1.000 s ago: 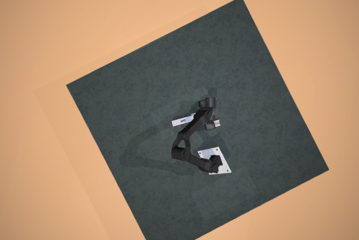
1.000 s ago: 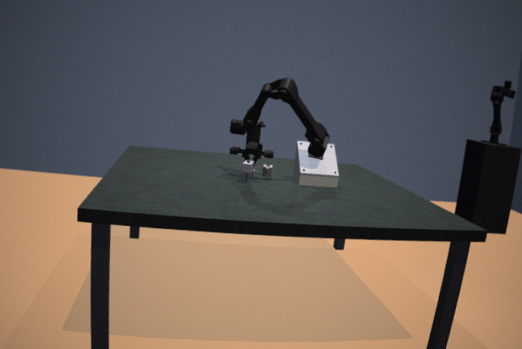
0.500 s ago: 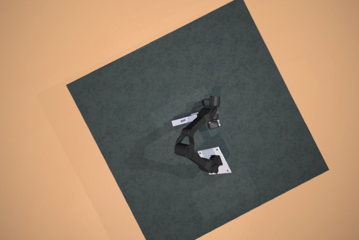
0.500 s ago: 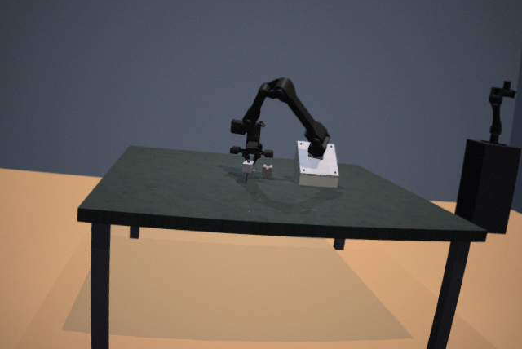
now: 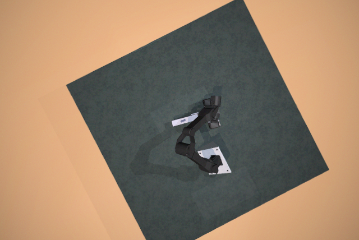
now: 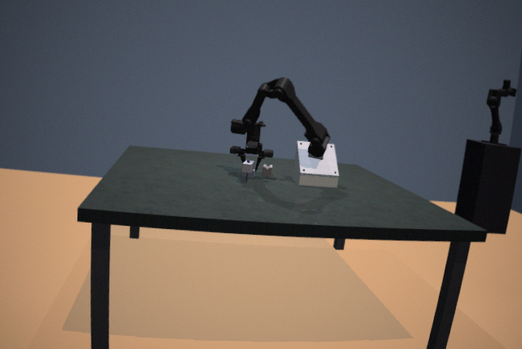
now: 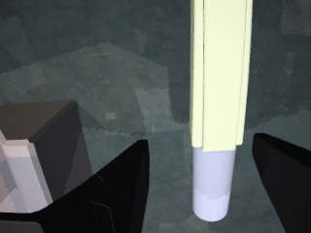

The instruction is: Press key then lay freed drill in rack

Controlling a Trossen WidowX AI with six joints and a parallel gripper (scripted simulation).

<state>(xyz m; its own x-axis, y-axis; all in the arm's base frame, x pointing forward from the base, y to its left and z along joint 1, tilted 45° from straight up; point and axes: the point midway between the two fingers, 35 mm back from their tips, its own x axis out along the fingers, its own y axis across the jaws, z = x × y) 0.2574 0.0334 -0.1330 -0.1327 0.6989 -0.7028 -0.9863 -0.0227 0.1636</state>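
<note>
My gripper tip is now 5 cm to the right of the drill and 4 cm below it. Round my gripper tip: rack: 8 cm behind, 1 cm to the right, 1 cm above; housing: 15 cm to the left, 4 cm above, 1 cm ahead.
</note>
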